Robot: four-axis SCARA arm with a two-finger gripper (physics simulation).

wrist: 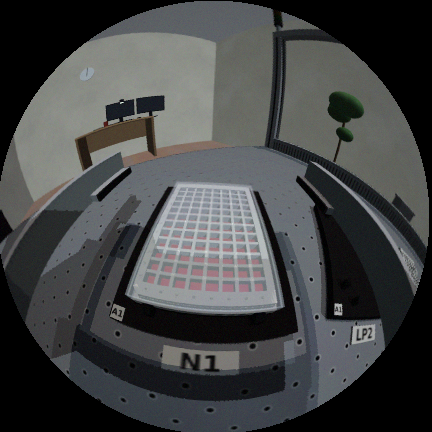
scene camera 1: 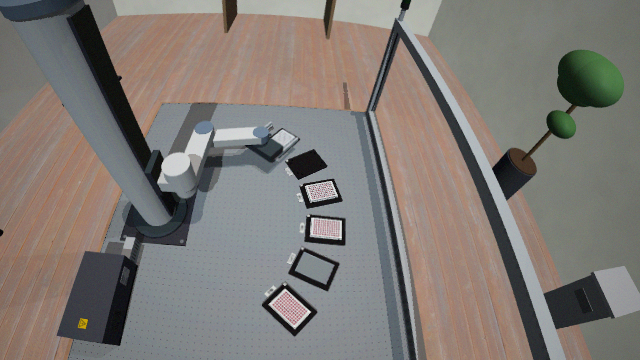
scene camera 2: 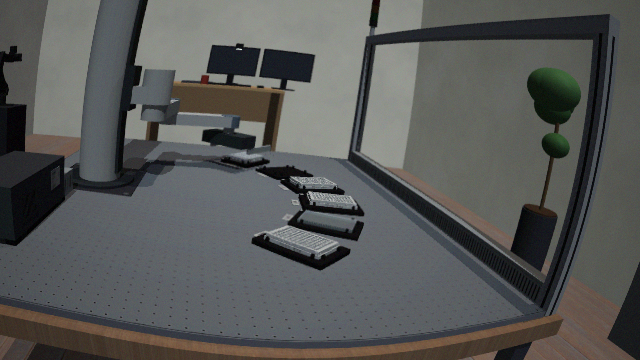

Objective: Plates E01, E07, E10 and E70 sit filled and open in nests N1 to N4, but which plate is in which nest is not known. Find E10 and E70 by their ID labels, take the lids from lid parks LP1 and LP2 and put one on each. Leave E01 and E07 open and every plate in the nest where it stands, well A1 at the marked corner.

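Places are measured from the arm's base along level axes (x left, y ahead, z down), in millimetres.
Pixels of known places: gripper, fingertip midpoint: [wrist: 212, 157] [scene camera 1: 284, 131]; arm's base, origin of the base link: [scene camera 1: 161, 212] [scene camera 2: 99, 181].
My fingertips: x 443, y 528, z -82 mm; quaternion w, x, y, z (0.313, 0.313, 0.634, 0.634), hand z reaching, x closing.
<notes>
For each thing: its top centre in the pictures, then the offset to it from my fingertips. "spot": a spot on its surface instead. Level surfaces: height alone.
- filled plate, middle of its top: [wrist: 209, 220] [scene camera 2: 246, 155] [scene camera 1: 280, 139] dz +40, dx -19, dy -15 mm
- nest N1, middle of its top: [wrist: 209, 225] [scene camera 2: 245, 156] dz +47, dx -18, dy -14 mm
- Lid park LP2, middle of its top: [wrist: 363, 247] [scene camera 2: 284, 168] [scene camera 1: 306, 161] dz +49, dx -149, dy +115 mm
- clear lid, middle of its top: [scene camera 2: 328, 219] [scene camera 1: 314, 267] dz +51, dx -663, dy +135 mm
- perforated table, its level: dz +68 mm
- dark box, surface spot: [scene camera 2: 30, 195] spot: dz -7, dx -908, dy -562 mm
My gripper [scene camera 1: 280, 140] [scene camera 2: 240, 154] [wrist: 212, 157] is open, its two fingers apart on either side of nest N1 and raised above it. A filled plate [scene camera 1: 286, 137] [scene camera 2: 245, 157] [wrist: 207, 235] lies in nest N1 [wrist: 205, 327] under a clear lid that looks level; its ID label is not readable. The A1 tag is at the nest's near left corner in the wrist view. Lid park LP2 [scene camera 1: 306, 164] [scene camera 2: 284, 172] [wrist: 345, 270] is bare. A clear lid [scene camera 1: 314, 268] [scene camera 2: 327, 221] lies in the other park. Three open plates [scene camera 1: 321, 191] [scene camera 1: 326, 228] [scene camera 1: 289, 306] show pink wells, IDs unreadable.
The arm's column [scene camera 1: 107, 120] [scene camera 2: 107, 90] stands at the left of the perforated table [scene camera 1: 225, 250] [scene camera 2: 150, 260]. A dark box [scene camera 1: 100, 297] [scene camera 2: 30, 195] is near it. A framed screen with a bottom rail [scene camera 1: 395, 220] [scene camera 2: 445, 225] runs along the right side.
</notes>
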